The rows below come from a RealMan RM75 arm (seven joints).
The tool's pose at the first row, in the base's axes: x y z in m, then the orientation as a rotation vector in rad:
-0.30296 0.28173 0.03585 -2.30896 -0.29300 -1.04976
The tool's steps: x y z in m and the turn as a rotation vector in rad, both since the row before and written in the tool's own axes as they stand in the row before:
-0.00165 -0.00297 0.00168 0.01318 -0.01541 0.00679
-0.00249 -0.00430 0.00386 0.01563 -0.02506 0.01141
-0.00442 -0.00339 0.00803 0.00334 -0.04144 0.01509
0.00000 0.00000 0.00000 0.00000 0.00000 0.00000
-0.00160 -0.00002 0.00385 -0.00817 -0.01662 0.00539
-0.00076 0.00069 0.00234 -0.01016 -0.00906 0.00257
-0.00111 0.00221 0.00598 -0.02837 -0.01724 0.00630
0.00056 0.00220 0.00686 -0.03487 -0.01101 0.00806
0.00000 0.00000 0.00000 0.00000 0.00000 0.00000
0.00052 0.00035 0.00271 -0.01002 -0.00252 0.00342
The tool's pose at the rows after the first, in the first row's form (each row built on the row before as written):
-0.30426 0.28518 0.03498 -2.30567 -0.29710 -1.02418
-0.30544 0.29102 0.03295 -2.30508 -0.30065 -0.98464
-0.30532 0.29874 0.02696 -2.32373 -0.30123 -0.92922
-0.30532 0.29874 0.02696 -2.32373 -0.30123 -0.92922
-0.30439 0.30115 0.02369 -2.33964 -0.29841 -0.91055
-0.30341 0.30204 0.02150 -2.35350 -0.29507 -0.90246
-0.30016 0.30388 0.01622 -2.38799 -0.28340 -0.88929
-0.29524 0.30606 0.01139 -2.42507 -0.26440 -0.88449
-0.29524 0.30606 0.01139 -2.42507 -0.26440 -0.88449
-0.29326 0.30726 0.00985 -2.43530 -0.25727 -0.88334

